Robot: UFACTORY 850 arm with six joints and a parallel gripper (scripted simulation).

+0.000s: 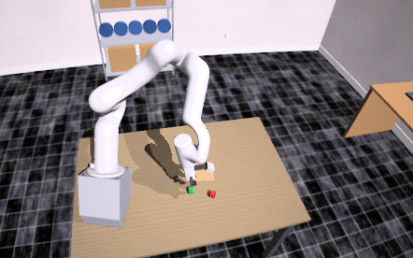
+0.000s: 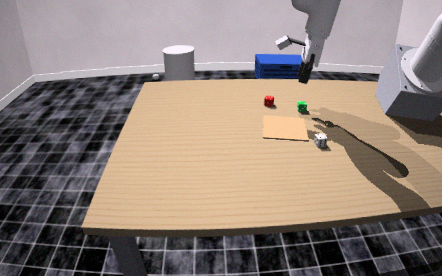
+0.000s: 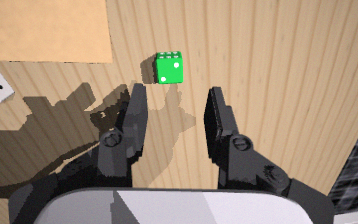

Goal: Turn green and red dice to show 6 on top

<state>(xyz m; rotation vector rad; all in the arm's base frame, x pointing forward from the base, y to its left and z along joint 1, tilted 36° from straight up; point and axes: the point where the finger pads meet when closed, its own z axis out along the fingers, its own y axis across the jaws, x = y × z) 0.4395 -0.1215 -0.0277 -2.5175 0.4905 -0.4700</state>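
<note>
My gripper is now 120 mm above the green die and 10 mm past it. Round my hand: red die 120 mm below, 100 mm ahead, 50 mm to the right; then tan mat 130 mm below, 120 mm to the left, 90 mm ahead; then white die 230 mm to the left, 120 mm below, 10 mm ahead.
</note>
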